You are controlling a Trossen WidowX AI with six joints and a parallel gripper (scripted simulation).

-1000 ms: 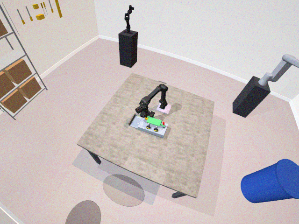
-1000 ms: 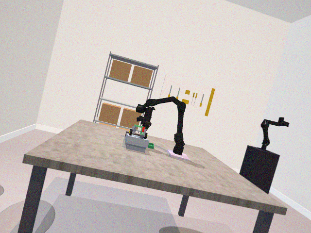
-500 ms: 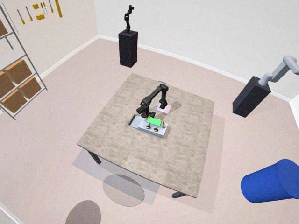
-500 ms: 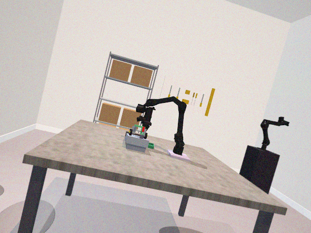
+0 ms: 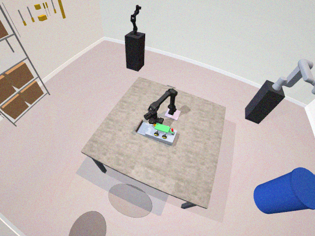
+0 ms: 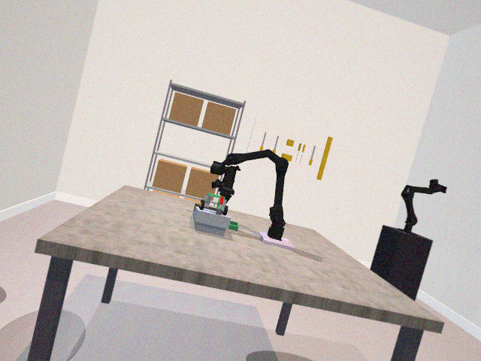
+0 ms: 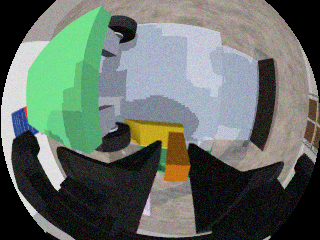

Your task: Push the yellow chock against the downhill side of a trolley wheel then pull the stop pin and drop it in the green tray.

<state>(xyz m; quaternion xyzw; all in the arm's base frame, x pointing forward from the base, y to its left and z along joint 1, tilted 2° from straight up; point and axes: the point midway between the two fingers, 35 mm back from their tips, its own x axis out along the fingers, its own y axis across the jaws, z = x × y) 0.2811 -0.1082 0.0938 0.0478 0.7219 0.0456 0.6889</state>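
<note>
The yellow chock lies 20 mm to the left of my gripper tip and 10 mm below it. Round my gripper tip: green tray: 100 mm below, 70 mm behind; then trolley: 110 mm to the left, 60 mm ahead, 20 mm above; then brown block: 150 mm to the right, 60 mm below, 60 mm ahead.
</note>
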